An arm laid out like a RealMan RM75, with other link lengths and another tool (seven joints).
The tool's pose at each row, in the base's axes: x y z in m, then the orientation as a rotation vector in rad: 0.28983 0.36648 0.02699 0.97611 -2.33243 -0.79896; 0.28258 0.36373 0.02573 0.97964 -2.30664 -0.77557; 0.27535 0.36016 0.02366 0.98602 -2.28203 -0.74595; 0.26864 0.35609 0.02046 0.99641 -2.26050 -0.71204; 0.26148 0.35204 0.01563 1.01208 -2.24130 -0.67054; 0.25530 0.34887 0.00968 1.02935 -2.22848 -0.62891; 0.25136 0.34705 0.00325 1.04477 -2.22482 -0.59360; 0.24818 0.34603 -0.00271 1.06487 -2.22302 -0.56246; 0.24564 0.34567 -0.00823 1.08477 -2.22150 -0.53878; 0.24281 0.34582 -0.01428 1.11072 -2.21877 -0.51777; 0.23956 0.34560 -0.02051 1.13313 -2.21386 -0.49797; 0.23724 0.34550 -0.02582 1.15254 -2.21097 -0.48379
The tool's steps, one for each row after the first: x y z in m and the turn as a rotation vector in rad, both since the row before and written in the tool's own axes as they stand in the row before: 0.00636 0.00097 0.00452 0.00121 0.03201 0.00219; 0.00664 -0.00007 0.00503 0.00625 0.03381 0.00169; 0.00625 -0.00133 0.00556 0.01164 0.03296 0.00001; 0.00585 -0.00211 0.00723 0.01905 0.03398 -0.00172; 0.00405 -0.00265 0.00776 0.02310 0.02827 -0.00238; 0.00145 -0.00311 0.00696 0.02346 0.01760 -0.00182; 0.00046 -0.00258 0.00631 0.02387 0.01327 -0.00611; -0.00031 -0.00213 0.00569 0.01989 0.00936 -0.00798; -0.00079 -0.00187 0.00637 0.02019 0.00802 -0.01318; -0.00038 -0.00182 0.00678 0.01733 0.00950 -0.01145; -0.00064 -0.00168 0.00551 0.01403 0.00558 -0.01044
